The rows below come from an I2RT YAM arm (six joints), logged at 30 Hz.
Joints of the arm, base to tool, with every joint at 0 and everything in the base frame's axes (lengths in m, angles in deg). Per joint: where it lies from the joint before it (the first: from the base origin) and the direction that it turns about. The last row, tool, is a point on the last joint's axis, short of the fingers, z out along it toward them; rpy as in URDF.
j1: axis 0 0 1 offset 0 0 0.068
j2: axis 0 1 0 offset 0.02 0.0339 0.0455
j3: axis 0 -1 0 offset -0.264 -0.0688 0
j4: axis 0 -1 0 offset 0.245 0.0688 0.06
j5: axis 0 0 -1 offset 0.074 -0.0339 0.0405
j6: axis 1 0 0 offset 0.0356 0 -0.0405
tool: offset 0 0 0 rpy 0 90 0
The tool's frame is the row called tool.
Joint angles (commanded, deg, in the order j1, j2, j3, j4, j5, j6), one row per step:
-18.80 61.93 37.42 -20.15 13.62 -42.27
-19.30 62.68 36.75 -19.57 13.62 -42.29
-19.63 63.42 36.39 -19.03 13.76 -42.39
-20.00 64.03 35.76 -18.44 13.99 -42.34
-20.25 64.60 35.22 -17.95 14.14 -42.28
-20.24 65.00 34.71 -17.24 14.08 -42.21
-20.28 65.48 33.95 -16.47 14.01 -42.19
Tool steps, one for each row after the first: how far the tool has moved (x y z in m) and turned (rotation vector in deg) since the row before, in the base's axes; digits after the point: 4 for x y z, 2 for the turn. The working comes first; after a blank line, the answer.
Tool pose at each row, in the base's axes (x y z in m, rotation vector in deg; the steps are taken from these numbers as rounded here):
0.2064 -0.0791 0.2231 -21.82 139.66 -44.48
0.2063 -0.0811 0.2174 -21.52 140.67 -44.35
0.2069 -0.0828 0.2135 -21.36 141.37 -44.45
0.2066 -0.0844 0.2086 -20.95 142.21 -44.56
0.2064 -0.0854 0.2043 -20.70 142.95 -44.54
0.2067 -0.0855 0.2009 -20.72 143.12 -44.35
0.2064 -0.0855 0.1961 -20.83 143.58 -44.07

-0.0001 -0.0020 -0.0057 0.26 0.81 -0.49
0.0006 -0.0017 -0.0039 0.04 0.60 -0.36
-0.0003 -0.0016 -0.0049 0.09 0.65 -0.57
-0.0002 -0.0010 -0.0043 0.14 0.59 -0.40
0.0003 -0.0001 -0.0034 0.15 0.14 0.01
-0.0003 0.0000 -0.0048 0.22 0.42 -0.01

